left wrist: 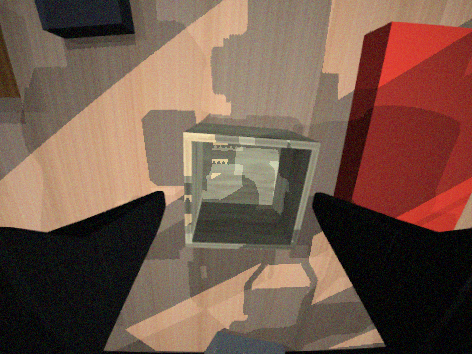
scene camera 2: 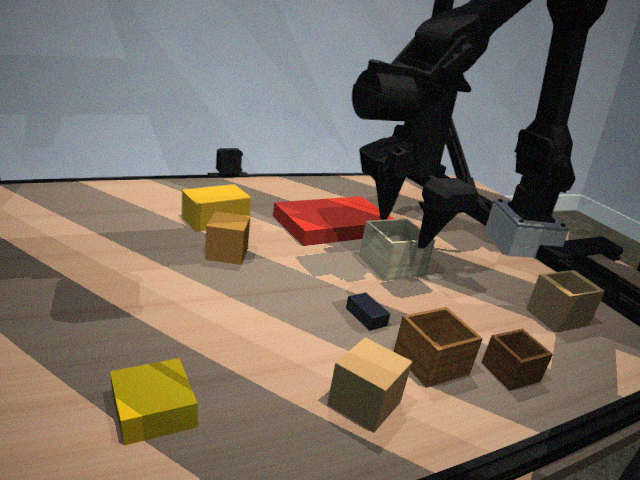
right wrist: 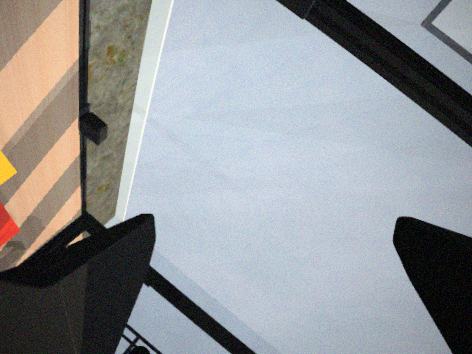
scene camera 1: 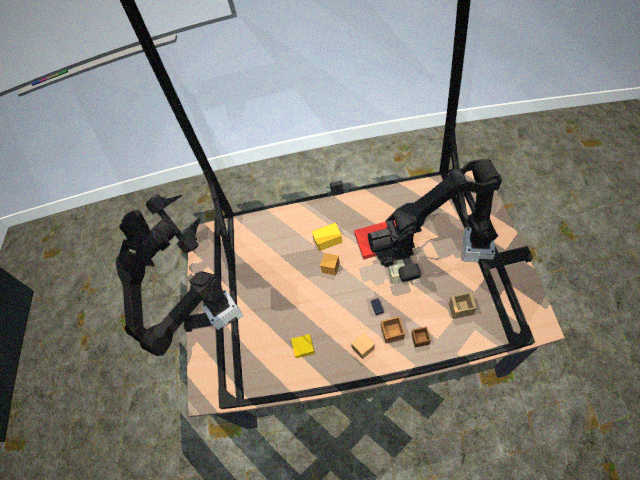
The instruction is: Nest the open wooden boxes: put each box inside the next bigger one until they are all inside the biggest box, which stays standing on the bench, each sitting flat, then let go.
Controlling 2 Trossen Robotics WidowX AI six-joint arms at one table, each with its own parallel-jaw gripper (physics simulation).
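Frame: origin at the left arm's base, x ahead, y left, z up, level; metres.
Where they show: left gripper, fingertip midpoint: (left wrist: 240,199) (scene camera 2: 401,232) (scene camera 1: 400,266); right gripper, fingertip midpoint: (right wrist: 275,228) (scene camera 1: 190,207); left arm's base, link origin: (scene camera 2: 530,213) (scene camera 1: 480,240); right arm's base, link origin: (scene camera 1: 218,305).
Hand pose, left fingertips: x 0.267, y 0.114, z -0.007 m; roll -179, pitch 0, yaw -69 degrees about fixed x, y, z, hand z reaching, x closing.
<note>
Each offset is from my left fingertips to the top centre of the thing.
A grey-green open box @(dx +0.002, dy -0.003, dz +0.003 m) (scene camera 1: 395,271) (scene camera 2: 383,256) (left wrist: 245,225) stands upright on the bench, empty. My left gripper (scene camera 1: 397,266) (scene camera 2: 403,231) (left wrist: 240,199) is open above it; in scene camera 2 its fingertips are around rim height. A mid-brown open box @(dx +0.010, dy +0.211, dz -0.007 m) (scene camera 1: 392,337) (scene camera 2: 430,359), a smaller dark brown open box @(dx -0.079, dy +0.225, dz -0.017 m) (scene camera 1: 421,341) (scene camera 2: 516,367) and an olive-tan open box @(dx -0.206, dy +0.115, dz +0.001 m) (scene camera 1: 463,312) (scene camera 2: 560,307) stand upright, apart from one another. My right gripper (scene camera 1: 189,208) (right wrist: 275,228) is open and empty, raised at the left of scene camera 1.
A red slab @(dx +0.072, dy -0.131, dz -0.029 m) (scene camera 1: 364,242) (scene camera 2: 325,222) (left wrist: 400,130) lies close beside the grey-green box. A navy block @(dx +0.066, dy +0.130, dz -0.037 m) (scene camera 1: 376,306) (scene camera 2: 368,311) (left wrist: 85,17), a tan cube @(dx +0.095, dy +0.271, dz -0.004 m) (scene camera 1: 362,345) (scene camera 2: 369,384), an orange-brown block @(dx +0.238, dy -0.005, dz -0.004 m) (scene camera 1: 329,264) (scene camera 2: 227,237) and two yellow blocks @(dx +0.265, dy -0.116, dz -0.009 m) (scene camera 1: 327,236) @(dx +0.281, dy +0.289, dz -0.026 m) (scene camera 1: 302,345) also lie on the bench.
</note>
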